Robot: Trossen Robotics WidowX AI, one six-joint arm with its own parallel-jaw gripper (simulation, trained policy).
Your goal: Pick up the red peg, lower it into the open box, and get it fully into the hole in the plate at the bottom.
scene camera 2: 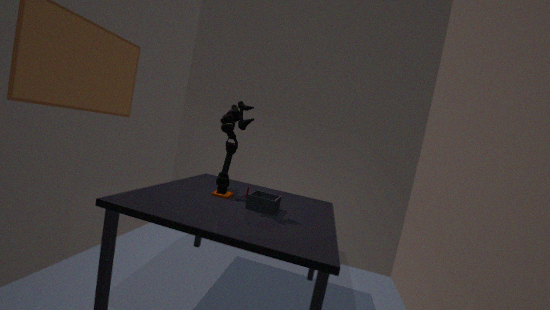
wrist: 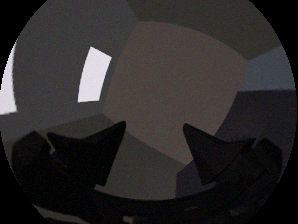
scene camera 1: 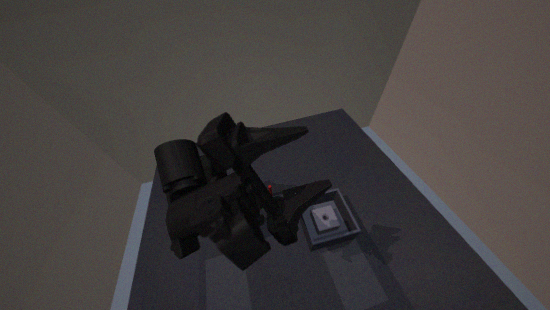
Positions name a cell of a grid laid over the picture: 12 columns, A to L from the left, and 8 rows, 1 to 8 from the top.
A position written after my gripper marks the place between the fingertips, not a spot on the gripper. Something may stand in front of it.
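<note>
I can see my gripper (scene camera 1: G5), and from the wrist I see the same gripper (wrist: G5) as well.
</note>
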